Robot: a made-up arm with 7 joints. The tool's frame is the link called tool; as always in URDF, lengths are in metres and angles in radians. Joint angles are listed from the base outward.
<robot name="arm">
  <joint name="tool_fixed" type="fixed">
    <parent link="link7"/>
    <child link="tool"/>
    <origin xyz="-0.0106 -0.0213 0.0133" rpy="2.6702 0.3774 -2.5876"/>
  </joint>
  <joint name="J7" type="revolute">
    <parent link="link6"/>
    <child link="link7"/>
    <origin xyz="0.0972 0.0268 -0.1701" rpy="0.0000 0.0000 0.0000"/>
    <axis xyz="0 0.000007 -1"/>
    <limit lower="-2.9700" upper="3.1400"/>
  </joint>
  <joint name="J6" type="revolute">
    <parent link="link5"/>
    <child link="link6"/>
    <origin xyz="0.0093 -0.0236 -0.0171" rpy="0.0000 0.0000 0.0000"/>
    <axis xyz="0 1 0.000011"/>
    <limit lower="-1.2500" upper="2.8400"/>
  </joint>
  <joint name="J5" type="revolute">
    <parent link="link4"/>
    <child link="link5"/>
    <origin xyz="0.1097 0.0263 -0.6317" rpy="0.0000 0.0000 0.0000"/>
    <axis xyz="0 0.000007 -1"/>
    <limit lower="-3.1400" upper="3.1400"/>
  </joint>
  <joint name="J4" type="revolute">
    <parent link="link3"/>
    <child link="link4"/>
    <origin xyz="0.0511 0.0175 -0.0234" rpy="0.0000 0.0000 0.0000"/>
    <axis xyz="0 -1 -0.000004"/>
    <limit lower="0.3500" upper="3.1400"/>
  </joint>
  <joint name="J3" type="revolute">
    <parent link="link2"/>
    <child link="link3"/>
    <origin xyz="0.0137 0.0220 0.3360" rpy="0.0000 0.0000 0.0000"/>
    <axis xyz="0 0 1"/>
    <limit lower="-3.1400" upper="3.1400"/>
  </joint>
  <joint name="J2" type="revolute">
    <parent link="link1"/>
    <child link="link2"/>
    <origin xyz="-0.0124 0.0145 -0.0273" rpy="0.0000 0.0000 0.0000"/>
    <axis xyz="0 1 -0.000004"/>
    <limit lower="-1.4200" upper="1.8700"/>
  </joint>
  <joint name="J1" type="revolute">
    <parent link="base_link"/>
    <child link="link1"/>
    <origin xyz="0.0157 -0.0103 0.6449" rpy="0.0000 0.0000 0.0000"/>
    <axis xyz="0 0 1"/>
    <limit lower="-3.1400" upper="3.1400"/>
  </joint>
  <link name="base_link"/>
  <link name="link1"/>
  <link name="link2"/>
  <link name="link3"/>
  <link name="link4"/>
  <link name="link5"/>
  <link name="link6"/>
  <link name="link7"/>
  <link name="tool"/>
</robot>
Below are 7 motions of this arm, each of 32 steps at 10 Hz.
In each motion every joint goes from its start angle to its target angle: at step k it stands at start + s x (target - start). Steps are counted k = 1, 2, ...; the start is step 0. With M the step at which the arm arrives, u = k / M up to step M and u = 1 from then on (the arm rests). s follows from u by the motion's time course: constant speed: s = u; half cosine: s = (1 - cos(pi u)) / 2; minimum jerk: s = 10 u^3 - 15 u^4 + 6 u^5.
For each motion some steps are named. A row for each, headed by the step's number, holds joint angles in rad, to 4 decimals.
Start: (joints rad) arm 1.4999 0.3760 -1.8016 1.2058 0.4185 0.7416 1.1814
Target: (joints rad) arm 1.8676 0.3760 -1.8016 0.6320 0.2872 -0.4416 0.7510
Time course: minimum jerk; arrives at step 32
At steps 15, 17, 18, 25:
15: 1.6623 0.3760 -1.8016 0.9524 0.3605 0.2191 0.9914
17: 1.7052 0.3760 -1.8016 0.8854 0.3452 0.0809 0.9410
18: 1.7264 0.3760 -1.8016 0.8524 0.3376 0.0128 0.9163
25: 1.8406 0.3760 -1.8016 0.6741 0.2968 -0.3548 0.7826

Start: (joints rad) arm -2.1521 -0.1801 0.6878 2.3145 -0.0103 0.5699 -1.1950
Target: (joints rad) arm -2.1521 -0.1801 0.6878 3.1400 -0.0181 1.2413 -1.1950
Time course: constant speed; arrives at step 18
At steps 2, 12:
2: -2.1521 -0.1801 0.6878 2.4062 -0.0112 0.6445 -1.1950
12: -2.1521 -0.1801 0.6878 2.8648 -0.0155 1.0175 -1.1950

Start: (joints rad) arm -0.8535 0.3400 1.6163 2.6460 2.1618 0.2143 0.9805
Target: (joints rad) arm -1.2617 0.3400 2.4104 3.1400 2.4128 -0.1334 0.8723
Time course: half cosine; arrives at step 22
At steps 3, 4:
3: -0.8719 0.3400 1.6522 2.6683 2.1731 0.1986 0.9756
4: -0.8859 0.3400 1.6793 2.6852 2.1817 0.1867 0.9719

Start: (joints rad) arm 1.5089 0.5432 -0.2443 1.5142 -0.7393 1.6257 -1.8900
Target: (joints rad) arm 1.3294 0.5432 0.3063 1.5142 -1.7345 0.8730 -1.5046
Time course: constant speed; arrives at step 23
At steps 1, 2, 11, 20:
1: 1.5011 0.5432 -0.2204 1.5142 -0.7826 1.5930 -1.8732
2: 1.4933 0.5432 -0.1964 1.5142 -0.8258 1.5602 -1.8565
11: 1.4231 0.5432 0.0190 1.5142 -1.2153 1.2657 -1.7057
20: 1.3528 0.5432 0.2345 1.5142 -1.6047 0.9712 -1.5549

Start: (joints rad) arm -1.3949 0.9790 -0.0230 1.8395 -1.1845 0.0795 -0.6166
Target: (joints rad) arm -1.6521 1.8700 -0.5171 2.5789 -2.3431 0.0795 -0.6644
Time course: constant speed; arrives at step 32
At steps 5, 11, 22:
5: -1.4351 1.1182 -0.1002 1.9550 -1.3655 0.0795 -0.6241
11: -1.4833 1.2853 -0.1928 2.0937 -1.5828 0.0795 -0.6330
22: -1.5717 1.5916 -0.3627 2.3478 -1.9810 0.0795 -0.6495

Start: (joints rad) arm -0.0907 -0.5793 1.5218 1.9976 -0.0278 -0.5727 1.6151
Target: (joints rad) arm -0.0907 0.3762 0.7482 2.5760 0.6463 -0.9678 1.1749
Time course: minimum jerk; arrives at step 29
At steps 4, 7, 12, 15, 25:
4: -0.0907 -0.5591 1.5055 2.0098 -0.0136 -0.5810 1.6058
7: -0.0907 -0.4889 1.4486 2.0523 0.0360 -0.6101 1.5734
12: -0.0907 -0.2530 1.2576 2.1951 0.2024 -0.7076 1.4648
15: -0.0907 -0.0707 1.1100 2.3055 0.3310 -0.7830 1.3808
25: -0.0907 0.3560 0.7645 2.5638 0.6321 -0.9595 1.1842

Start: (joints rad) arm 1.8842 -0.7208 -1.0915 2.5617 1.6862 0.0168 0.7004
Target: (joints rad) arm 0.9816 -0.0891 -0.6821 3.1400 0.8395 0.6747 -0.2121
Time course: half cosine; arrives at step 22
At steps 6, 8, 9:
6: 1.7284 -0.6118 -1.0208 2.6615 1.5401 0.1303 0.5429
8: 1.6204 -0.5362 -0.9718 2.7307 1.4387 0.2091 0.4337
9: 1.5600 -0.4939 -0.9445 2.7694 1.3821 0.2531 0.3727

